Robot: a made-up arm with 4 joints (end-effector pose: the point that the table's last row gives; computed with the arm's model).
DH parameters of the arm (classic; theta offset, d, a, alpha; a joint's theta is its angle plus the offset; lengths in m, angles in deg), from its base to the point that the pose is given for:
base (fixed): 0 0 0 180
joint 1: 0 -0.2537 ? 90
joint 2: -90 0.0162 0.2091 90
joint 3: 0 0.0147 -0.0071 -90
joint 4: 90 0.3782 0.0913 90
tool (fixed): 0 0.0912 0 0
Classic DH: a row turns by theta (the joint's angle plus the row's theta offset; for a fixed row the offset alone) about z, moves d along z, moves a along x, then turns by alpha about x.
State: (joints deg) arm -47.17 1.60 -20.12 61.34
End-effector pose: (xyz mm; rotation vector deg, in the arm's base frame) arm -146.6 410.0 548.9 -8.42 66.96 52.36
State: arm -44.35 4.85 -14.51 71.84
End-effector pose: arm -132.9 427.7 484.9 -17.24 77.99 45.82
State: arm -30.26 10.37 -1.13 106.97
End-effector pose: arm -73.9 416.2 339.4 -30.01 114.49 19.79
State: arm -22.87 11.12 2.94 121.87
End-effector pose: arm -50.1 399.0 306.9 -28.48 130.12 8.48
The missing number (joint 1, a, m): 0.0836
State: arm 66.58 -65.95 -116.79 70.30
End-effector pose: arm -249.4 327.6 581.0 33.07 -18.87 44.70
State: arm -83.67 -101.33 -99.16 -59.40
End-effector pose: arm 108.7 -474.8 97.1 -161.85 0.36 -46.61
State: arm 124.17 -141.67 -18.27 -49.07
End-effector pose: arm 375.9 -46.6 -108.7 -141.90 -96.73 23.51
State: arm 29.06 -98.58 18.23 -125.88
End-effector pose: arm 186.5 330.7 97.7 56.09 125.44 -19.26
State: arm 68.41 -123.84 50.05 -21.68
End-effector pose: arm 346.4 60.7 289.2 -124.21 -99.60 -74.42
